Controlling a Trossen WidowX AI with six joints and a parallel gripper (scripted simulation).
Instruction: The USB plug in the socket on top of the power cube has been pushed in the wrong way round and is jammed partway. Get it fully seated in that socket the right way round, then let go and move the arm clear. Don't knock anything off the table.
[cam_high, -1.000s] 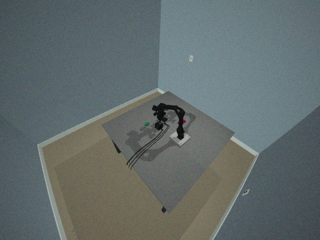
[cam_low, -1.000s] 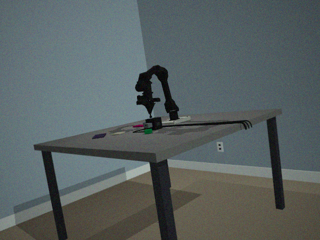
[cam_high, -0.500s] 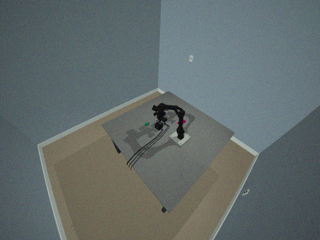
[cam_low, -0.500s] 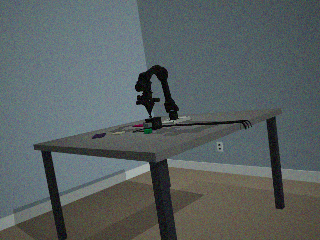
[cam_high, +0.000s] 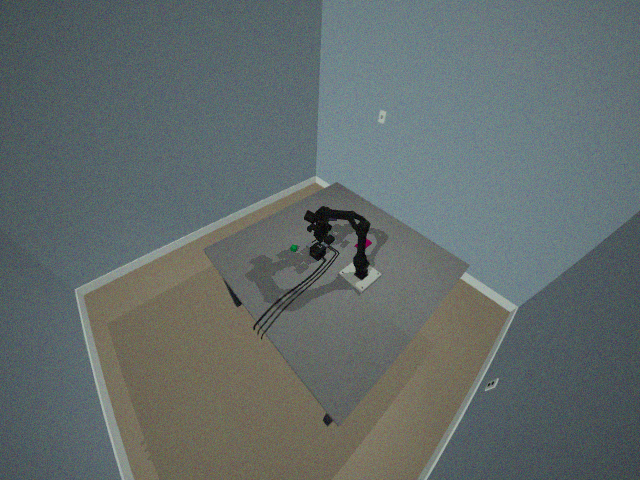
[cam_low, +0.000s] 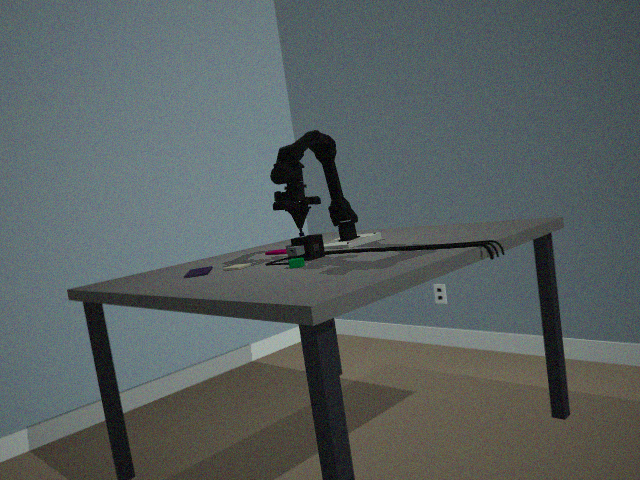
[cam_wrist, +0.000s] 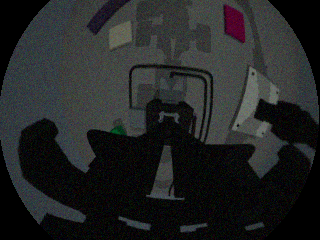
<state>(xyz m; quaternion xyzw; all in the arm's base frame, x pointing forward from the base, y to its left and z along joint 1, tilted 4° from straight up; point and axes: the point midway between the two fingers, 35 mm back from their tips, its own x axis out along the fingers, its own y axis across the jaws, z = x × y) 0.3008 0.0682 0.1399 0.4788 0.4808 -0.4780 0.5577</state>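
My gripper tip is 2 cm above the USB plug. Round my gripper tip: green block (14 cm ahead, 11 cm to the left, 9 cm below).
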